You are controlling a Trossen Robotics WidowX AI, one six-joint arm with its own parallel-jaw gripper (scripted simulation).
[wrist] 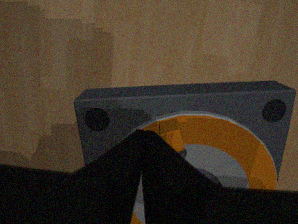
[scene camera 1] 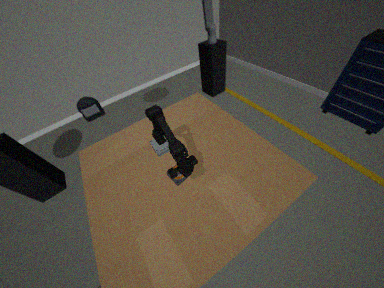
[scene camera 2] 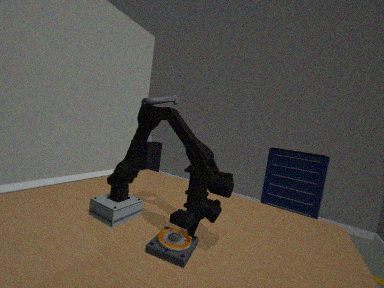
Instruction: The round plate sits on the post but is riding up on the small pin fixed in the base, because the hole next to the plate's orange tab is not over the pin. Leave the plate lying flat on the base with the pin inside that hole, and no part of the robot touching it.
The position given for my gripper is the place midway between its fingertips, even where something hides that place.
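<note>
My gripper (scene camera 2: 191,236) holds nothing and is shut; the same gripper (wrist: 144,138) is visible from the wrist as well.
</note>
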